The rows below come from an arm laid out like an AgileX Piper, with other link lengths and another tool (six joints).
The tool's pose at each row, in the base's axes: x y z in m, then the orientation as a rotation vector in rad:
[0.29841 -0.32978 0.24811 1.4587 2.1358 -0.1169]
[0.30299 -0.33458 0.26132 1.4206 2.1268 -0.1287]
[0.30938 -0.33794 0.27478 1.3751 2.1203 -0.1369]
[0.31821 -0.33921 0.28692 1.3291 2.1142 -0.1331]
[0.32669 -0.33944 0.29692 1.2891 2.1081 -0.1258]
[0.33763 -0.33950 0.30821 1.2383 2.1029 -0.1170]
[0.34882 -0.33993 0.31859 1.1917 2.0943 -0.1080]
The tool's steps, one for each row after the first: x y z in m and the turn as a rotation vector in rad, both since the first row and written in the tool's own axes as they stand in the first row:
[-0.01157 0.00508 -0.00768 -0.0131 -0.0264 -0.0204]
[-0.02252 0.01241 -0.01539 -0.0308 -0.0522 -0.0457]
[-0.03174 0.02245 -0.02181 -0.0558 -0.0731 -0.0694]
[-0.03897 0.03212 -0.02693 -0.0803 -0.0901 -0.0892]
[-0.04732 0.04433 -0.03225 -0.1101 -0.1094 -0.1158]
[-0.05561 0.05640 -0.03657 -0.1393 -0.1293 -0.1389]

